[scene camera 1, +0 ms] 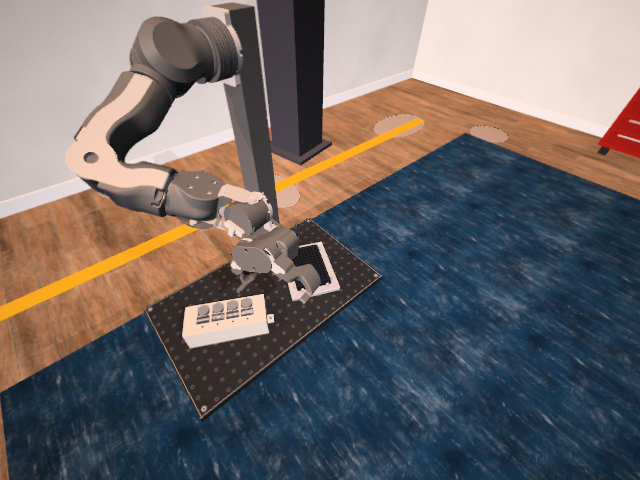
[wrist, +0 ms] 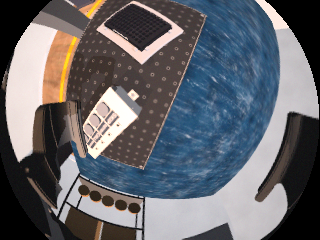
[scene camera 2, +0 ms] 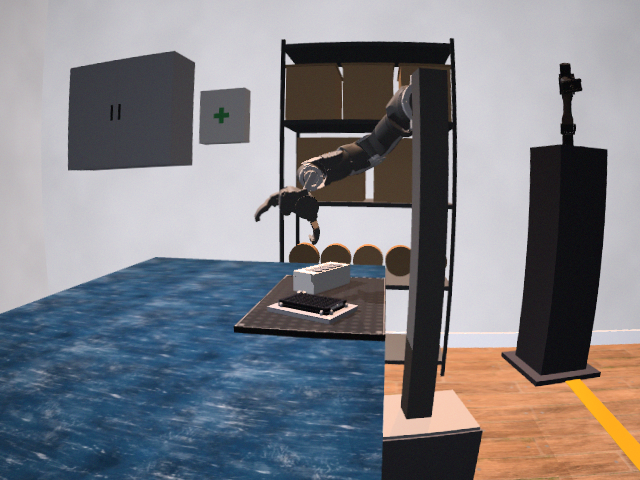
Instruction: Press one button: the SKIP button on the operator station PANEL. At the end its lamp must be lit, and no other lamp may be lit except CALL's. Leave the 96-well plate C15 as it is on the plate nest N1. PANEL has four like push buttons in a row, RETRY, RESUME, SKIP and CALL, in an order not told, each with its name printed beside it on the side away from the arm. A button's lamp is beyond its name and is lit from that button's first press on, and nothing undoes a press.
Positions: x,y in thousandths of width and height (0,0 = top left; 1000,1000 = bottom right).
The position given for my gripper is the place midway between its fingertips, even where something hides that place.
My gripper shows in scene camera 1 (434,603), in the wrist view (480,623) and in scene camera 2 (443,482). A black 96-well plate C15 shows in scene camera 1 (485,530), in the wrist view (492,115) and in scene camera 2 (485,636).
